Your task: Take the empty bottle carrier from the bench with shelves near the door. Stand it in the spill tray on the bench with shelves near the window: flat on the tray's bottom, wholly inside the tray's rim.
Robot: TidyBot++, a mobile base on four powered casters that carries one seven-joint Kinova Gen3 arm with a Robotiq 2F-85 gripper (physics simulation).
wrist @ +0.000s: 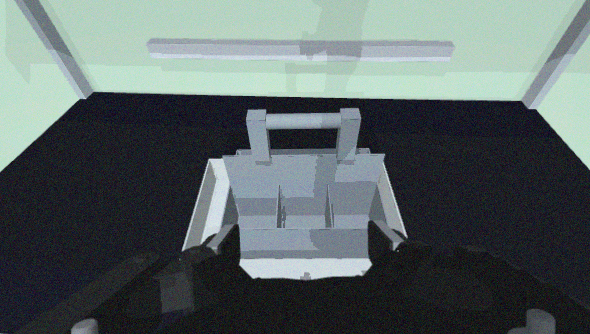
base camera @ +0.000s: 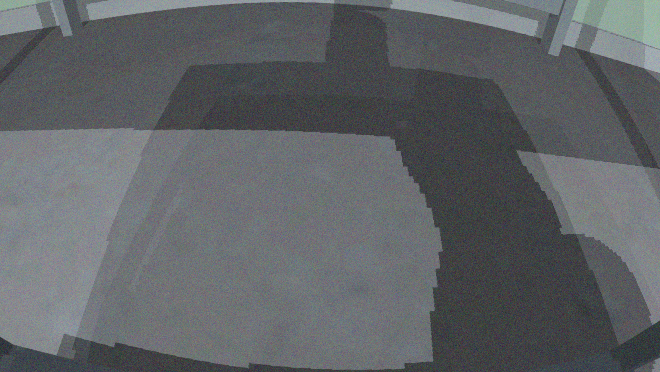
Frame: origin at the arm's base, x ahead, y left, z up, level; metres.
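Where they show: gripper, fingertip midpoint: [wrist: 303,239].
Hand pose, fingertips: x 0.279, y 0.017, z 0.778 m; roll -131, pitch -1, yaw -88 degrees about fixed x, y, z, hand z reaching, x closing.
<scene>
Each offset is from my fingertips to the top centre of the thing. "*": to the spot under its first point. Level surfaces: height alone.
The grey bottle carrier @[0.300 m ahead, 0.003 m left, 0.130 m down] [wrist: 302,170] stands in the white spill tray @[* 0.289 m ahead, 0.223 m left, 0.360 m down] [wrist: 201,205] on the dark bench top. It looks upright, its handle bar @[* 0.290 m ahead, 0.002 m left, 0.136 m down] [wrist: 303,121] raised between two posts and its empty compartments open upward. White tray bottom shows in front of it and at its left; its right side is close to the tray's right wall. The tray's back rim is hidden behind the carrier. My gripper [wrist: 303,239] is open and empty, on the near side of the carrier; its fingers overlap the tray's near corners in view. Whether they touch anything, I cannot tell. Neither carrier nor tray shows in the base view.
In the wrist view, a pale rail [wrist: 225,49] runs beyond the bench top @[0.413 m down] [wrist: 125,165], with sloping posts [wrist: 55,50] [wrist: 560,55] at either side. In the base view, two pale legs [base camera: 64,20] [base camera: 559,37] stand at the far left and right, and shadows cross the floor @[1.175 m down] [base camera: 280,200].
</scene>
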